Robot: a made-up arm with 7 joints. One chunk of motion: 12 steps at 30 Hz.
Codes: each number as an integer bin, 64 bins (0 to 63) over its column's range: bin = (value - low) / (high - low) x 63, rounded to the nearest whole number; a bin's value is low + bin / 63 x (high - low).
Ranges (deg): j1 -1..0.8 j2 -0.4..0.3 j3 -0.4..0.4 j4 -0.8..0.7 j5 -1.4..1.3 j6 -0.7..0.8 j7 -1.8..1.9
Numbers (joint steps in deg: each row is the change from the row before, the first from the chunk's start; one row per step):
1: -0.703 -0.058 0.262 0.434 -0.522 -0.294 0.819
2: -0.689 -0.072 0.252 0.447 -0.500 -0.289 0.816
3: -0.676 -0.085 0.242 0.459 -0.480 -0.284 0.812
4: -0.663 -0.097 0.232 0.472 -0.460 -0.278 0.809
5: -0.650 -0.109 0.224 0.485 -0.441 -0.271 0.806
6: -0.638 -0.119 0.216 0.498 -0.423 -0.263 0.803
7: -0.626 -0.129 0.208 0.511 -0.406 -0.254 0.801
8: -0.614 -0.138 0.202 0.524 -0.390 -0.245 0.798
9: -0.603 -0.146 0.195 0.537 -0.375 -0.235 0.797
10: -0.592 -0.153 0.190 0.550 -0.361 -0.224 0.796
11: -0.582 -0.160 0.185 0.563 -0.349 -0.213 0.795
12: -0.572 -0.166 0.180 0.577 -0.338 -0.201 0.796
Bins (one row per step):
1: 10 31 52 52 20 17 45
2: 11 30 51 52 21 17 45
3: 11 28 51 53 21 17 44
4: 12 27 50 53 22 18 44
5: 12 26 49 54 22 18 44
6: 13 25 49 55 23 18 44
7: 13 24 48 55 23 19 44
8: 14 24 47 56 24 19 44
9: 14 23 47 56 24 20 44
10: 14 22 46 57 24 20 44
11: 15 22 46 57 25 20 44
12: 15 21 46 58 25 21 44

